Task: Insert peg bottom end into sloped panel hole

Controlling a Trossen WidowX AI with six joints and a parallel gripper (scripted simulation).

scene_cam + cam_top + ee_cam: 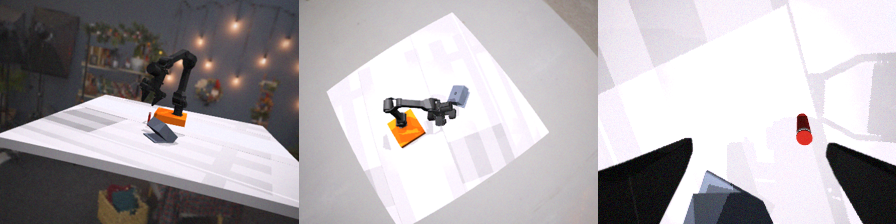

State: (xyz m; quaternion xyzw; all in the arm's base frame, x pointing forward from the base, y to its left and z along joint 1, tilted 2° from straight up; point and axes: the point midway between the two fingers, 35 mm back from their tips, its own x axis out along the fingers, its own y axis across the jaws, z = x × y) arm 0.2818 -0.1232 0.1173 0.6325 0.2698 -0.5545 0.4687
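Now: gripper tip 7 cm above the red peg, 2 cm to the right of it and 2 cm past it. Also, from my gripper tip: sloped panel: 15 cm to the left, 15 cm ahead, 9 cm below; flat grey foot: 16 cm ahead, 14 cm to the left, 13 cm below.
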